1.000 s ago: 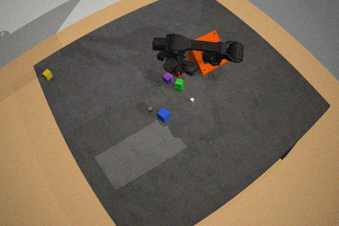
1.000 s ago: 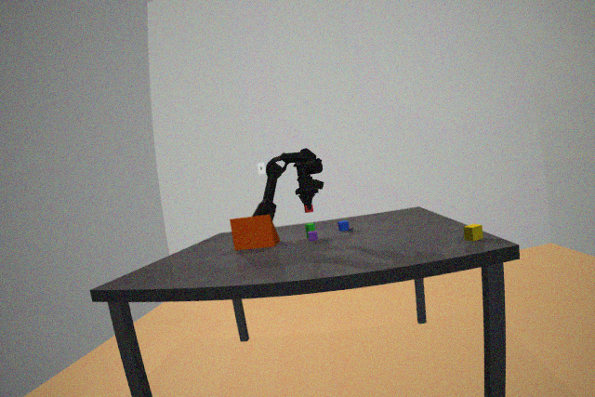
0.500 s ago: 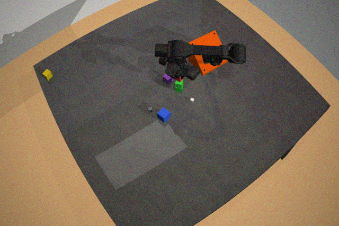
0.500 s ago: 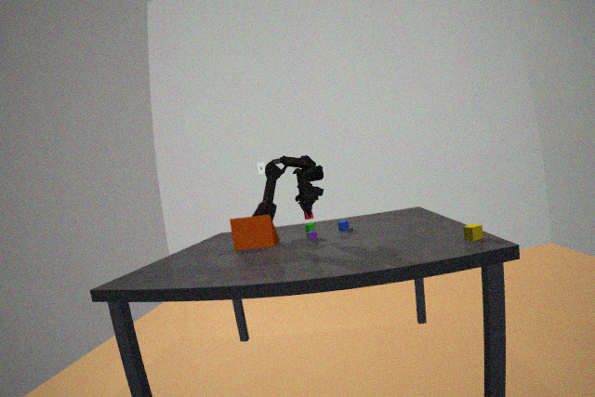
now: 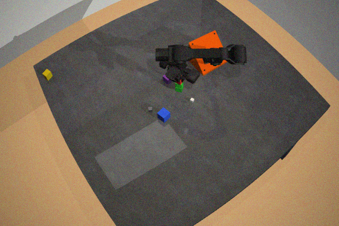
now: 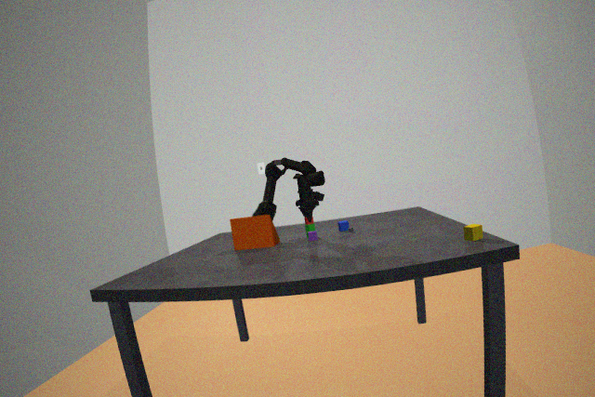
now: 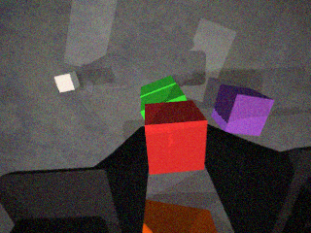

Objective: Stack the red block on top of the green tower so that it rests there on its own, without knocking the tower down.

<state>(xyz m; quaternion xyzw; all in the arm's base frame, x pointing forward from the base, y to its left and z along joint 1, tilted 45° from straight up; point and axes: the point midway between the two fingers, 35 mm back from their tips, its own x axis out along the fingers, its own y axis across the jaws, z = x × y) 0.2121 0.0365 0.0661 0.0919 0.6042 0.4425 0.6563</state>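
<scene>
Now: the red block 10 mm above my gripper tip. The rest, counted from my gripper tip: purple block 20 mm ahead, 70 mm to the right, 60 mm below; blue block 140 mm ahead, 110 mm to the left, 50 mm below; small white cube 20 mm behind, 90 mm to the left, 70 mm below.
</scene>
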